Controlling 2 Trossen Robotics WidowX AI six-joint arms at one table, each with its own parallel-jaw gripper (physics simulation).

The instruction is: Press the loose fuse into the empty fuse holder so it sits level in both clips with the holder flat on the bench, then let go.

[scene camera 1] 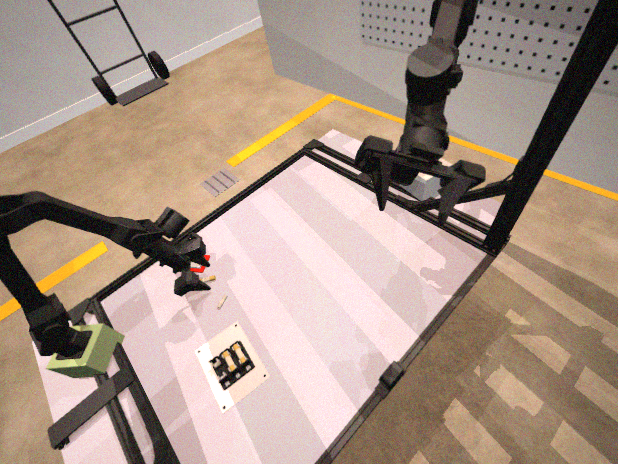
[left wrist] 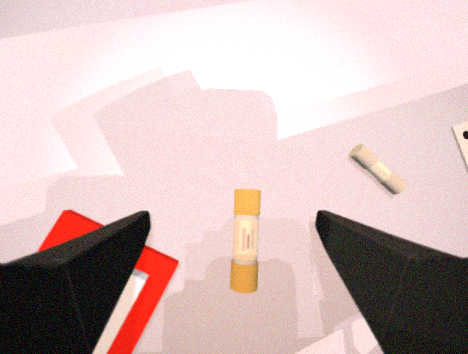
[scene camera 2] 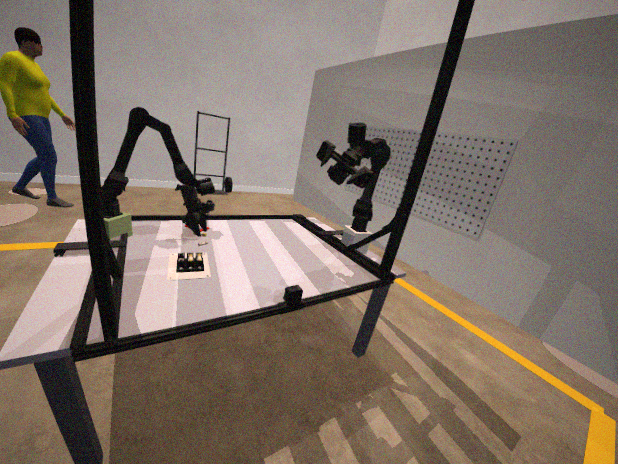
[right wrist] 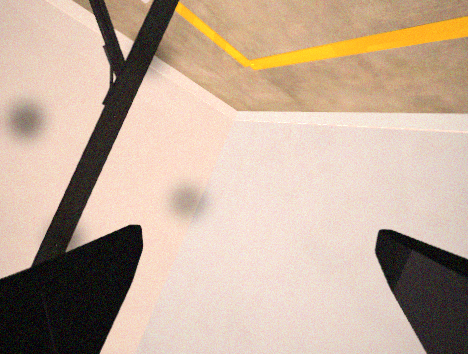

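Seen in the pictures: left gripper, fingertip midpoint: [scene camera 1: 209, 277] [left wrist: 234, 218] [scene camera 2: 202, 233]; right gripper, fingertip midpoint: [scene camera 1: 411, 217] [scene camera 2: 334, 173] [right wrist: 259, 238]; left arm's base, origin of the base link: [scene camera 1: 75, 345] [scene camera 2: 108, 214]; right arm's base, origin of the base link: [scene camera 2: 358, 229].
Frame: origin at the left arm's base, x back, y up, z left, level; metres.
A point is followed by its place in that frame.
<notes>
The loose orange-capped fuse [scene camera 1: 209, 278] @(x -0.267, y -0.074, z 0.195 m) [left wrist: 245, 240] @(x -0.254, y -0.074, z 0.196 m) lies on the bench between the spread fingers of my left gripper [scene camera 1: 208, 275] @(x -0.263, y -0.080, z 0.203 m) [left wrist: 234, 218] @(x -0.263, y -0.080, z 0.203 m), which is open and low over the bench. In the left wrist view the fuse runs lengthwise, clear of both fingers. The black fuse holder [scene camera 1: 232, 367] @(x -0.380, y -0.055, z -0.062 m) [scene camera 2: 190, 265] @(x -0.385, y -0.067, z -0.072 m) sits on a cream plate [scene camera 1: 245, 384] @(x -0.404, y -0.086, z -0.092 m) [scene camera 2: 175, 274] @(x -0.361, y -0.086, z -0.113 m). Two of its positions show orange-capped fuses; the position at the left looks empty. My right gripper [scene camera 1: 413, 215] @(x -0.766, y 0.291, z 0.028 m) [right wrist: 259, 238] @(x -0.766, y 0.291, z 0.028 m) is open and empty, raised near the far right frame rail.
A pale fuse-like cylinder [scene camera 1: 222, 302] @(x -0.317, y -0.080, z 0.117 m) [scene camera 2: 202, 243] @(x -0.316, y -0.079, z 0.113 m) [left wrist: 378, 169] @(x -0.313, y -0.079, z 0.124 m) lies between the orange fuse and the plate. A red-bordered object [scene camera 1: 198, 270] @(x -0.221, y -0.082, z 0.232 m) [left wrist: 160, 265] @(x -0.231, y -0.082, z 0.233 m) lies beside the left gripper, partly behind a finger. Black rails [scene camera 1: 350, 434] @(x -0.632, y -0.088, z -0.195 m) edge the bench; a black block [scene camera 1: 391, 374] @(x -0.728, y -0.033, z -0.103 m) [scene camera 2: 293, 295] @(x -0.732, y -0.049, z -0.113 m) sits on the near rail.
</notes>
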